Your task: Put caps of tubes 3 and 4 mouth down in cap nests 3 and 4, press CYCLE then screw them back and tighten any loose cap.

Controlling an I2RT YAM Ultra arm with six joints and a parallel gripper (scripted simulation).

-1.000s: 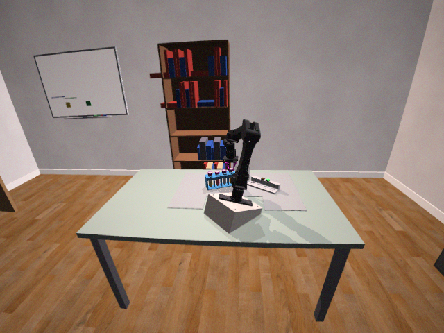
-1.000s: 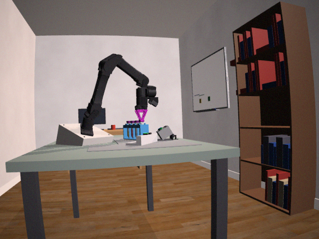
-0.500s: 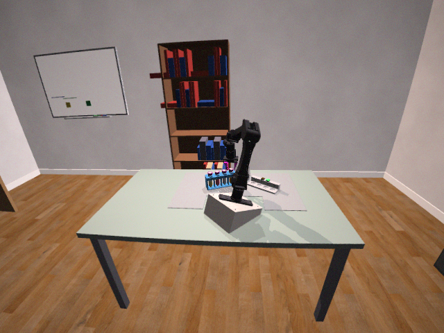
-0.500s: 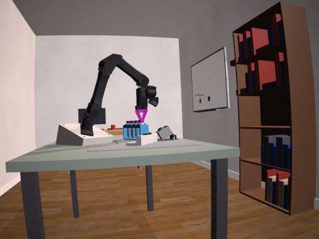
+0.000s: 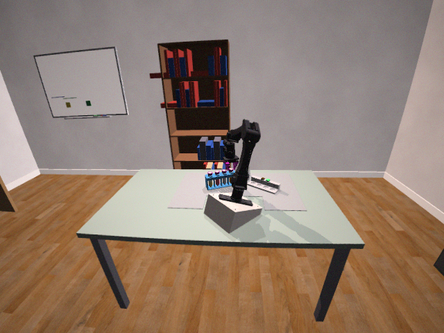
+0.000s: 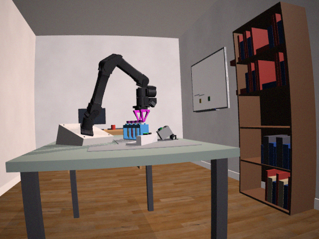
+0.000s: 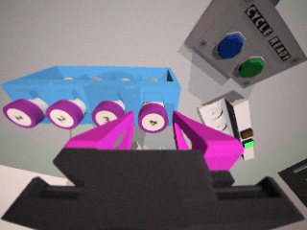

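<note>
The purple cap lies right at my hand. Also, from my hand: grey key desk: 100 mm ahead, 90 mm to the right, 70 mm below; then blue cycle key: 90 mm ahead, 70 mm to the right, 50 mm below; then green ready key: 110 mm to the right, 80 mm ahead, 50 mm below.
</note>
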